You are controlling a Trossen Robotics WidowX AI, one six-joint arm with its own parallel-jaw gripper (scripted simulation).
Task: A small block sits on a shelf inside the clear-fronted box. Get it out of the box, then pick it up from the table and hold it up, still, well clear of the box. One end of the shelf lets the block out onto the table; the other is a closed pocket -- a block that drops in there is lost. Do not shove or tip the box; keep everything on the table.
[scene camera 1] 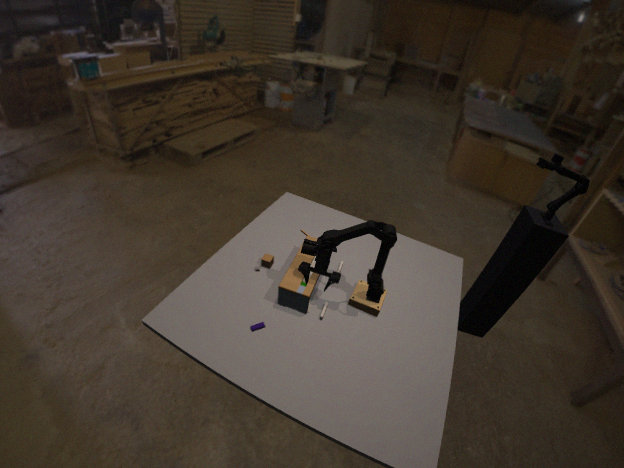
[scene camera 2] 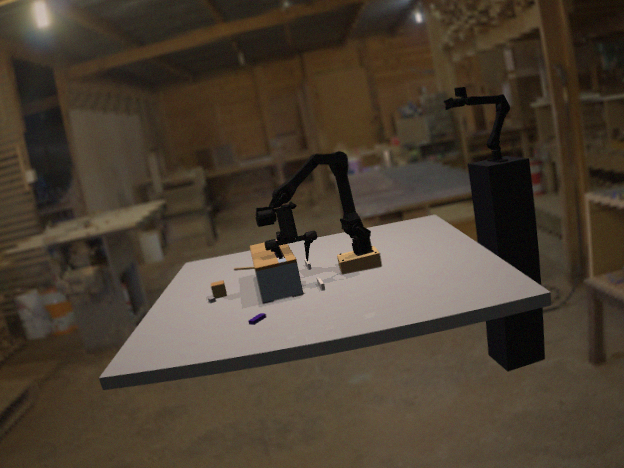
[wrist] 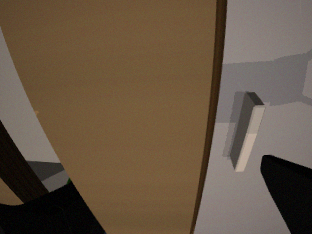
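My gripper (scene camera 2: pixel 296 264), in sight. Wrist view, gripper (wrist: pixel 191 166) too.
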